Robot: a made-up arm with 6 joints.
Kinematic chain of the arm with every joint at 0, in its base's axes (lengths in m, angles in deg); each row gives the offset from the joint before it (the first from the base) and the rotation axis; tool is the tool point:
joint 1: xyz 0 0 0.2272 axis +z
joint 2: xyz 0 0.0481 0 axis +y
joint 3: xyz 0 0 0.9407 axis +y
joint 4: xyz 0 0 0.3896 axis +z
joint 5: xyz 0 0 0 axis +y
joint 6: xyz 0 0 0.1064 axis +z
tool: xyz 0 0 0
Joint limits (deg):
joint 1: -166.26..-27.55
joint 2: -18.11..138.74
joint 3: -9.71..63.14
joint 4: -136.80..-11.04
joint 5: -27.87..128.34
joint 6: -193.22..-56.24
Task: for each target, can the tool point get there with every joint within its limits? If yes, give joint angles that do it. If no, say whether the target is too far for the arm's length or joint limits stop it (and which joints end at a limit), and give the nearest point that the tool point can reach.
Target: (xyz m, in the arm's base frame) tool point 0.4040 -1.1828 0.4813
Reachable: yes | joints -68.64 68.83 30.16 -75.52 95.03 -167.48
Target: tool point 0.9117 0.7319 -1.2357
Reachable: no: too far | nearest point 0.5115 -0.1565 -0.9543 | short by 1.014 m
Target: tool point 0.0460 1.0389 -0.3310
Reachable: no: joint limits stop it (at a limit: joint 1, joint 2, joint 3) | nearest point -0.4123 -0.0681 -0.8025 | short by 1.288 m
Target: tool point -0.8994 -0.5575 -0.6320
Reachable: yes | joints -145.63 126.92 2.58 -71.00 72.01 -156.24
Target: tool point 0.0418 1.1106 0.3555
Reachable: no: joint limits stop it (at a limit: joint 2, joint 3, joint 4, joint 5) | nearest point 0.0187 0.4970 1.3791 | short by 1.194 m
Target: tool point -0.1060 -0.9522 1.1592
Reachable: yes | joints -95.20 36.97 18.42 -42.19 70.43 -144.86
